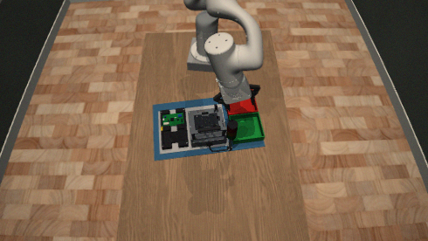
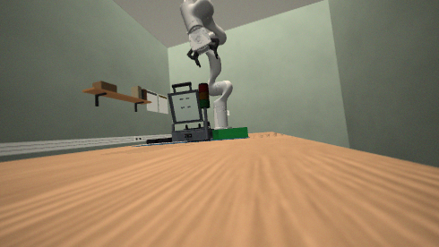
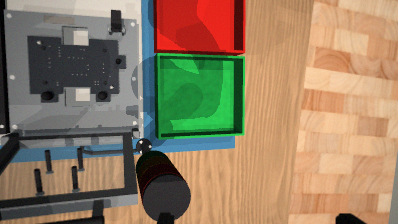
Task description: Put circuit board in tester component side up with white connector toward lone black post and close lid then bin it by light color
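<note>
Right now my hand is 36 cm above the green circuit board, 32 cm to the left of it and 13 cm past it. The rest, counted from my hand: dark nest 31 cm below, 13 cm to the right, 9 cm behind; then tester lid 20 cm below, 12 cm to the right, 3 cm ahead; then green bin 37 cm below, 8 cm behind, 6 cm to the left.
</note>
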